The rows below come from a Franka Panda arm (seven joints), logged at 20 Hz.
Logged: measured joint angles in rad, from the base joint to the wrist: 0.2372, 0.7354, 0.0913, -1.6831, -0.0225, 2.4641, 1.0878; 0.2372, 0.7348, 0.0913, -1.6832, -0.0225, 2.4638, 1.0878; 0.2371, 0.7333, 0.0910, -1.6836, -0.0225, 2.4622, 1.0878; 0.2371, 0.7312, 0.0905, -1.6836, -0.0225, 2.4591, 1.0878; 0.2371, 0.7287, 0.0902, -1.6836, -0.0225, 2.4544, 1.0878; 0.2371, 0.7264, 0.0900, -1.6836, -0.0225, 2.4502, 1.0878; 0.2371, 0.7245, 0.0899, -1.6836, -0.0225, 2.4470, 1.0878; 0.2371, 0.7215, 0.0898, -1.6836, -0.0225, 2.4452, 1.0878; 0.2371, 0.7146, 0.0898, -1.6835, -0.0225, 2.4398, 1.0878; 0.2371, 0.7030, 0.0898, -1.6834, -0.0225, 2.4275, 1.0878; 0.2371, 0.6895, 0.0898, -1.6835, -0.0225, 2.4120, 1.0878; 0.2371, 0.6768, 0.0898, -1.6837, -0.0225, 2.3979, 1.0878; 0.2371, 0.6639, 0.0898, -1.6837, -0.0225, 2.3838, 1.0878; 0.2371, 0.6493, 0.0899, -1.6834, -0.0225, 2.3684, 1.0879; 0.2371, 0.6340, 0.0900, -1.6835, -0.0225, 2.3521, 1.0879; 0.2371, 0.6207, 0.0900, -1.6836, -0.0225, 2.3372, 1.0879; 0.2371, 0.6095, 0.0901, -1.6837, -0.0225, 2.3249, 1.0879; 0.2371, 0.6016, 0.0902, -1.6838, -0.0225, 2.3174, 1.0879
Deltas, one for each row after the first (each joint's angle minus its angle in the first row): 0.0000, -0.0006, 0.0000, -0.0001, 0.0000, -0.0003, 0.0000; -0.0001, -0.0021, -0.0003, -0.0005, 0.0000, -0.0019, 0.0000; -0.0001, -0.0042, -0.0008, -0.0005, 0.0000, -0.0050, 0.0000; -0.0001, -0.0067, -0.0011, -0.0005, 0.0000, -0.0097, 0.0000; -0.0001, -0.0090, -0.0013, -0.0005, 0.0000, -0.0139, 0.0000; -0.0001, -0.0109, -0.0014, -0.0005, 0.0000, -0.0171, 0.0000; -0.0001, -0.0139, -0.0015, -0.0005, 0.0000, -0.0189, 0.0000; -0.0001, -0.0208, -0.0015, -0.0004, 0.0000, -0.0243, 0.0000; -0.0001, -0.0324, -0.0015, -0.0003, 0.0000, -0.0366, 0.0000; -0.0001, -0.0459, -0.0015, -0.0004, 0.0000, -0.0521, 0.0000; -0.0001, -0.0586, -0.0015, -0.0006, 0.0000, -0.0662, 0.0000; -0.0001, -0.0715, -0.0015, -0.0006, 0.0000, -0.0803, 0.0000; -0.0001, -0.0861, -0.0014, -0.0003, 0.0000, -0.0957, 0.0001; -0.0001, -0.1014, -0.0013, -0.0004, 0.0000, -0.1120, 0.0001; -0.0001, -0.1147, -0.0013, -0.0005, 0.0000, -0.1269, 0.0001; -0.0001, -0.1259, -0.0012, -0.0006, 0.0000, -0.1392, 0.0001; -0.0001, -0.1338, -0.0011, -0.0007, 0.0000, -0.1467, 0.0001
